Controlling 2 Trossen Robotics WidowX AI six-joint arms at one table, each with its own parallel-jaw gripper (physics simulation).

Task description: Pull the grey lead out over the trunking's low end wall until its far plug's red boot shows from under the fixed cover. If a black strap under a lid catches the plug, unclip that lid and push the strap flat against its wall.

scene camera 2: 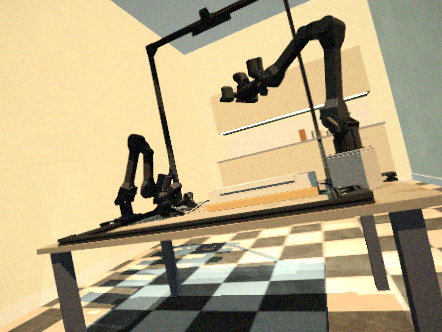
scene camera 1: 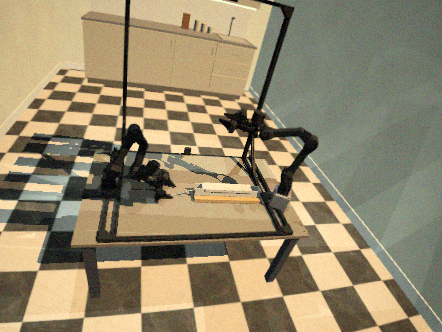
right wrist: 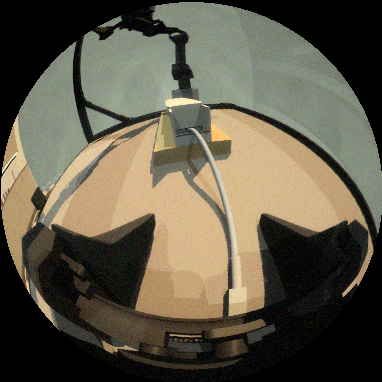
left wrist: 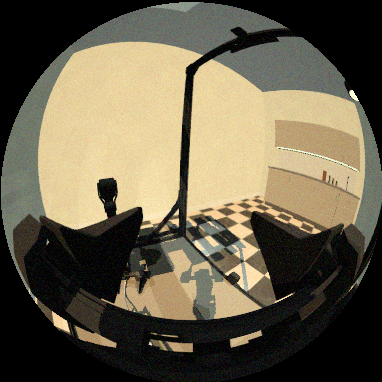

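Seen in the pictures: left gripper, fingertip midpoint: (scene camera 2: 228, 101) (scene camera 1: 221, 116) (left wrist: 198, 215); right gripper, fingertip midpoint: (scene camera 2: 191, 210) (scene camera 1: 174, 192) (right wrist: 209, 219) (left wrist: 127, 293); left arm's base at its link origin: (scene camera 2: 350, 151) (scene camera 1: 283, 192) (right wrist: 184, 88); right arm's base at its link origin: (scene camera 2: 127, 216) (scene camera 1: 108, 187).
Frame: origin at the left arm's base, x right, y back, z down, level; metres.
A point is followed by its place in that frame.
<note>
The pale trunking (scene camera 1: 226, 187) @(x -0.102, y -0.321, z 0.037 m) (scene camera 2: 260, 184) @(x -0.107, y -0.282, z 0.049 m) (right wrist: 189, 116) stands on an orange-yellow base (scene camera 1: 227, 199) @(x -0.135, y -0.292, z 0.092 m) (scene camera 2: 265, 199) @(x -0.123, y -0.258, z 0.101 m) (right wrist: 220, 147) @(x -0.218, y -0.468, z 0.103 m). The grey lead (right wrist: 220, 185) @(x -0.230, y -0.557, z 0.096 m) comes out through its near end in the right wrist view and runs down to a pale near plug (right wrist: 237, 296) @(x -0.260, y -0.643, z 0.106 m) between the right fingers. My right gripper (scene camera 1: 170, 188) @(x -0.227, y -0.588, z 0.105 m) (right wrist: 209, 219) @(x -0.227, y -0.588, z 0.105 m) is open low over the table, its fingers on either side of the lead's end without gripping it. My left gripper (scene camera 1: 223, 125) (left wrist: 198, 215) @(x -0.001, y -0.469, z -0.333 m) is open and empty, high above the table. No red boot or black strap shows; the trunking's inside is hidden.
The wooden table (scene camera 1: 165, 220) @(x -0.437, y -0.536, z 0.114 m) carries a black frame (scene camera 1: 190, 235) @(x -0.481, y -0.380, z 0.095 m) along its edges, with tall posts. A grey box (scene camera 2: 352, 167) @(x -0.050, y 0.019, z 0.045 m) stands under the left arm's base, beyond the trunking's far end. A small black block (scene camera 1: 187, 150) @(x 0.179, y -0.689, z 0.074 m) sits at the table's back edge.
</note>
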